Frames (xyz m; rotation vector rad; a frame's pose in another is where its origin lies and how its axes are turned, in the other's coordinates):
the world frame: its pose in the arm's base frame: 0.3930 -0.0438 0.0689 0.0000 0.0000 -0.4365
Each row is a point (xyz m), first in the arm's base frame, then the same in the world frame.
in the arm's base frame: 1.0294 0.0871 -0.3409
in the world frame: 0.5214 0.3877 -0.4098
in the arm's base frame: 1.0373 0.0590 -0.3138
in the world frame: 0.5404 0.3656 -0.3827
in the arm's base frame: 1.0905 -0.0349 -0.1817
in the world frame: 0.6283 0.3029 -0.2506
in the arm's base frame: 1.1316 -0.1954 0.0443
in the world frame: 0.7334 0.1749 -0.0246
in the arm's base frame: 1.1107 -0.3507 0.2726
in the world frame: 0.7802 0.0253 0.2037
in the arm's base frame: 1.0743 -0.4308 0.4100
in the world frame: 0.7810 -0.0627 0.3411
